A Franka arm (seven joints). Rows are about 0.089 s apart.
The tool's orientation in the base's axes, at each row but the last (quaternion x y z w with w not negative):
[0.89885 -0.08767 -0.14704 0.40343]
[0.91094 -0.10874 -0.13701 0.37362]
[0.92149 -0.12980 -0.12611 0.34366]
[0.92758 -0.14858 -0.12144 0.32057]
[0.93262 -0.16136 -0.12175 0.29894]
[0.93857 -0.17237 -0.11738 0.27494]
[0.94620 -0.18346 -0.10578 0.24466]
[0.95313 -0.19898 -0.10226 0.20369]
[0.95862 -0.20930 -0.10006 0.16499]
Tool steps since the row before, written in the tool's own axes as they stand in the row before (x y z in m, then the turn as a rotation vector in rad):
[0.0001 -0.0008 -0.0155 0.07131 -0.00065 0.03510]
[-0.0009 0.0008 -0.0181 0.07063 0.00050 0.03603]
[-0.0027 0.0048 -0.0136 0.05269 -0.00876 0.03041]
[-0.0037 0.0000 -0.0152 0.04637 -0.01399 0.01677]
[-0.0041 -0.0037 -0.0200 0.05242 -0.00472 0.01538]
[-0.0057 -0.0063 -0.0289 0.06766 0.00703 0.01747]
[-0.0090 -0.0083 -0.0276 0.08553 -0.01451 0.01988]
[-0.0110 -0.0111 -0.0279 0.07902 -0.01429 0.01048]
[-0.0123 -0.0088 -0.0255 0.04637 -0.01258 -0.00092]
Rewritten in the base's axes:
[0.0053 0.0113 0.0092 0.05539 -0.04382 -0.03645]
[0.0051 0.0115 0.0131 0.05434 -0.04502 -0.03615]
[0.0011 0.0055 0.0135 0.04079 -0.02904 -0.03564]
[0.0014 0.0098 0.0121 0.04035 -0.01526 -0.02768]
[0.0036 0.0147 0.0142 0.04424 -0.02393 -0.02184]
[0.0055 0.0209 0.0209 0.05445 -0.04012 -0.01893]
[0.0023 0.0220 0.0205 0.07638 -0.03076 -0.03378]
[0.0015 0.0236 0.0215 0.07304 -0.02493 -0.02452]
[-0.0011 0.0199 0.0220 0.04625 -0.00909 -0.00935]

